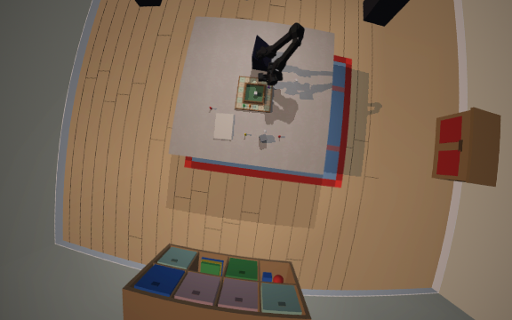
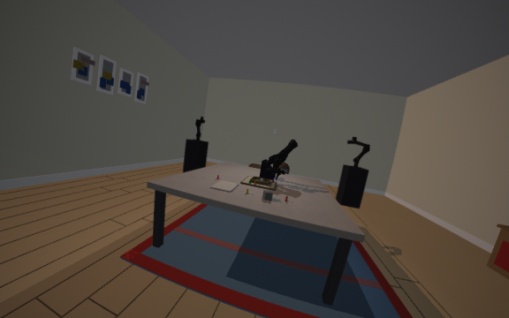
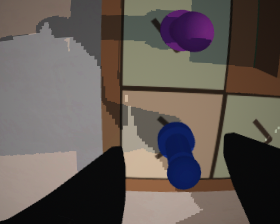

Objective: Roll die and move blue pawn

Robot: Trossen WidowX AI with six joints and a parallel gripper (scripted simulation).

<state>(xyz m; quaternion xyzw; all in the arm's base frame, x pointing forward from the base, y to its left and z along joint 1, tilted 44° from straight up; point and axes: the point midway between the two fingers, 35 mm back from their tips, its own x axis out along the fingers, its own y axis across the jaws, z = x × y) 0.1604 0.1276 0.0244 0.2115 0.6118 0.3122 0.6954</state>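
Now: gripper tip 120 mm short of the die and 100 mm to the left of it. The rest, counted from my gripper tip: blue pawn (right at my gripper tip); then green tray (110 mm ahead, 110 mm to the right, 20 mm below); then grey block (470 mm ahead, 10 mm to the left).
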